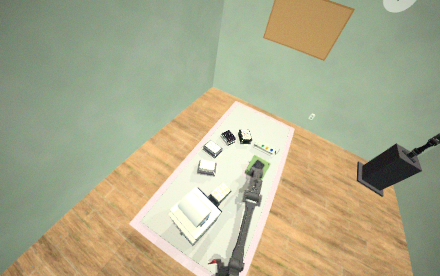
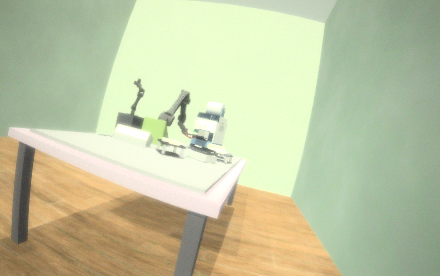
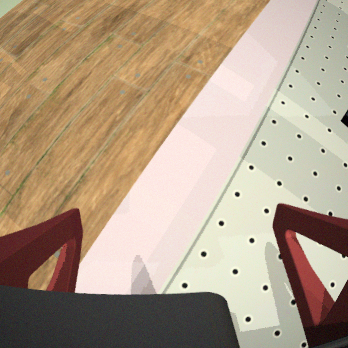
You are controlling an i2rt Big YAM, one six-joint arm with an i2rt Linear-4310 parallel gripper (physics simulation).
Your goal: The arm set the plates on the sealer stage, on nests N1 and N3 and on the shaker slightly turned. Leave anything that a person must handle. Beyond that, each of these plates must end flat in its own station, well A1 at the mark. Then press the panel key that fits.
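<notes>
My gripper (image 1: 213, 262) (image 2: 188, 134) (image 3: 180, 218) is open and empty, above the pink table edge beside the sealer (image 1: 195, 215) (image 2: 212, 122). A cream plate (image 1: 220, 193) lies on the sealer's stage. Pale-topped plates on dark stations stand farther along: one plate (image 1: 207, 166), a second plate (image 1: 213, 147) and a third plate (image 1: 245, 135). A black item (image 1: 228, 137) with light dots stands between the last two. I cannot tell which stations are N1, N3 or the shaker, nor see the A1 marks. The key panel (image 1: 265, 148) (image 2: 132, 135) carries green, yellow and blue keys.
My arm (image 1: 244, 227) (image 2: 176, 106) reaches from its green base plate (image 1: 265, 160) along the table's side. The perforated worktop (image 3: 300, 165) borders the pink rim (image 3: 165, 165), with wooden floor beyond. A dark pedestal (image 1: 390, 170) with another arm (image 1: 427, 145) (image 2: 137, 97) stands off the table.
</notes>
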